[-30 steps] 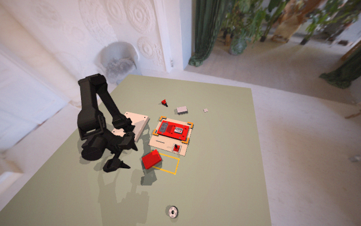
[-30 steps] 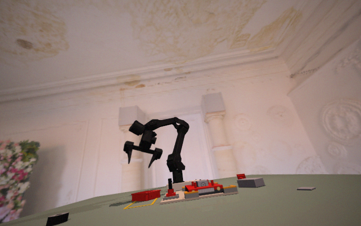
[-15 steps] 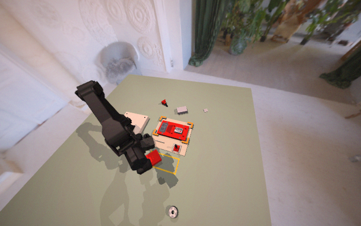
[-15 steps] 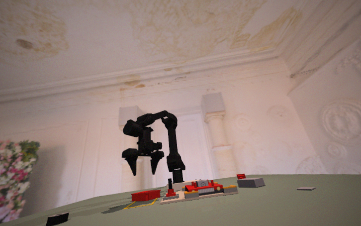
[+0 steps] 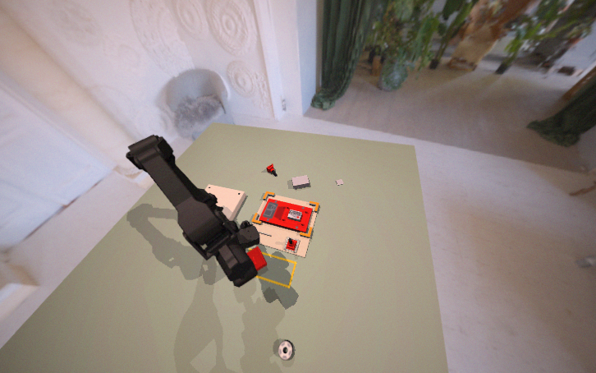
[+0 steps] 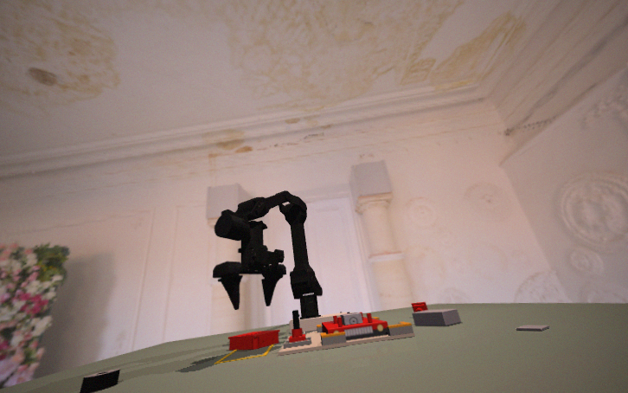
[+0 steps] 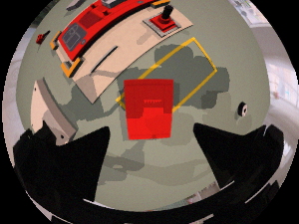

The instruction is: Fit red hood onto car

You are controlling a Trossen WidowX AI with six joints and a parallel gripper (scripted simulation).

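The red hood lies 60 mm below my gripper tip. Round my gripper tip: small grey tile 280 mm ahead, 430 mm to the left, 80 mm below; grey engine block 120 mm ahead, 210 mm to the left, 50 mm below.
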